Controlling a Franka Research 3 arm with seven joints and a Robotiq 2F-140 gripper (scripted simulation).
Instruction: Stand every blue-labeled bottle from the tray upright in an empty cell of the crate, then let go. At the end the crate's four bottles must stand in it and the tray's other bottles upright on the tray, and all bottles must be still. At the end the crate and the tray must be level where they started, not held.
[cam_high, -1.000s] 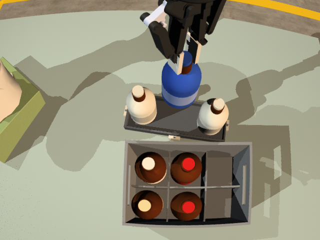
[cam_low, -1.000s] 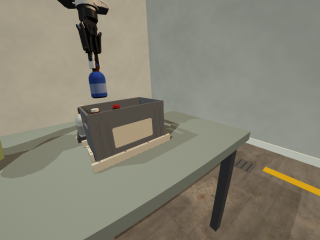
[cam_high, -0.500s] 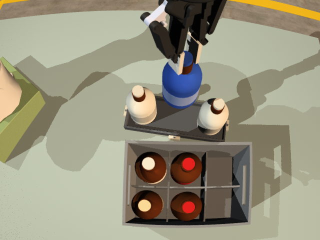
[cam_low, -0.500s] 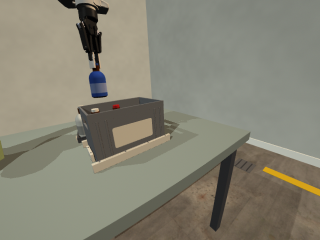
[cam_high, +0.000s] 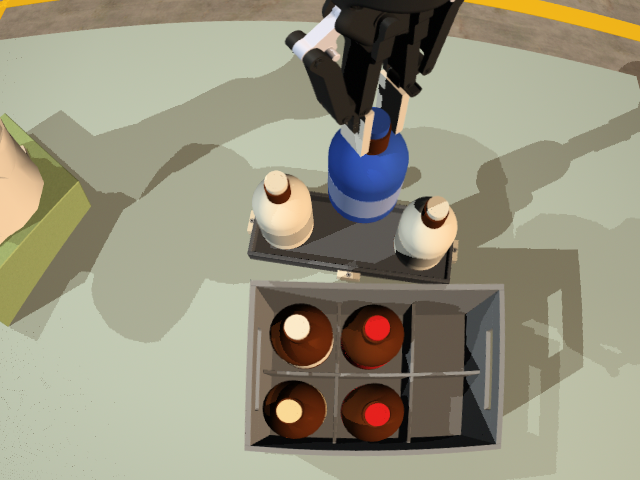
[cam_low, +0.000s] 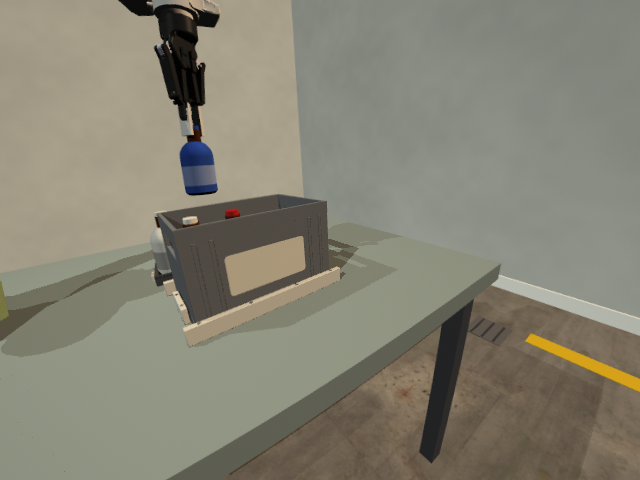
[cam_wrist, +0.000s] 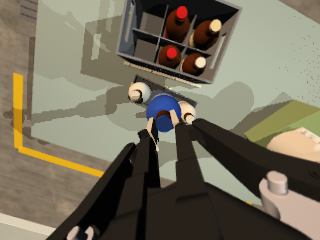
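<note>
The blue-labeled bottle lies 90 mm below my hand. Also, from my hand: grey crate: 270 mm below, 190 mm to the right, 20 mm ahead; then cream-labeled bottle: 270 mm below, 100 mm behind, 20 mm to the left; then dark tray: 340 mm below, 10 mm to the left, 10 mm behind.
</note>
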